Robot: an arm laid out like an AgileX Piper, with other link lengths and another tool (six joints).
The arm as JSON. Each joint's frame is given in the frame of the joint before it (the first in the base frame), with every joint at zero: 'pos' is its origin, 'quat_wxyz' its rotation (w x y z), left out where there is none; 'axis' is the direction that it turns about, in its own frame. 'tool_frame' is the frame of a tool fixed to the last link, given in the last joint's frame.
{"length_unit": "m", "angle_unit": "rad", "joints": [
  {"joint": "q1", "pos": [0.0, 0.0, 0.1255], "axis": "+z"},
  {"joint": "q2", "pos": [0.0, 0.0, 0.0], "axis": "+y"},
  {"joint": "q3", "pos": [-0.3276, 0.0, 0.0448], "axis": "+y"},
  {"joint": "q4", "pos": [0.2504, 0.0, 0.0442], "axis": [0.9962, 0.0, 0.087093]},
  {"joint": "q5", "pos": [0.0, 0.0, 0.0], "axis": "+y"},
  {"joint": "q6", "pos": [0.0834, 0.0, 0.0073], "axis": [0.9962, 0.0, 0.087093]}
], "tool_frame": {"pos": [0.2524, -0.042, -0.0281], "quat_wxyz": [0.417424, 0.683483, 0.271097, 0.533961]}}
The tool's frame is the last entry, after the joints.
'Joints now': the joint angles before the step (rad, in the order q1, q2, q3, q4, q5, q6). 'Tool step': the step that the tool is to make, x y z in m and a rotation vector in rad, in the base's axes. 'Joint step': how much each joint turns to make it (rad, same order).
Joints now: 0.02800, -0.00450, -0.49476, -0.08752, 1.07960, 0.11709
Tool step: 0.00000, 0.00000, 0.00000, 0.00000, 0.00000, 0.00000
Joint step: 0.00000, 0.00000, 0.00000, 0.00000, 0.00000, 0.00000
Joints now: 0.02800, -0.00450, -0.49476, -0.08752, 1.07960, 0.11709
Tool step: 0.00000, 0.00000, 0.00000, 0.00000, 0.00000, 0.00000
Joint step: 0.00000, 0.00000, 0.00000, 0.00000, 0.00000, 0.00000
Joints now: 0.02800, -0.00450, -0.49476, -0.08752, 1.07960, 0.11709
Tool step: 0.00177, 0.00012, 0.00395, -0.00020, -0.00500, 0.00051
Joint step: -0.00003, 0.00919, -0.00714, 0.00002, -0.00706, -0.00002
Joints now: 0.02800, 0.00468, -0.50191, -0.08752, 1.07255, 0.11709
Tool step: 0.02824, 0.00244, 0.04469, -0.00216, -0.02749, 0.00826
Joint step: -0.00004, 0.16047, -0.08916, 0.00186, -0.09911, -0.00005
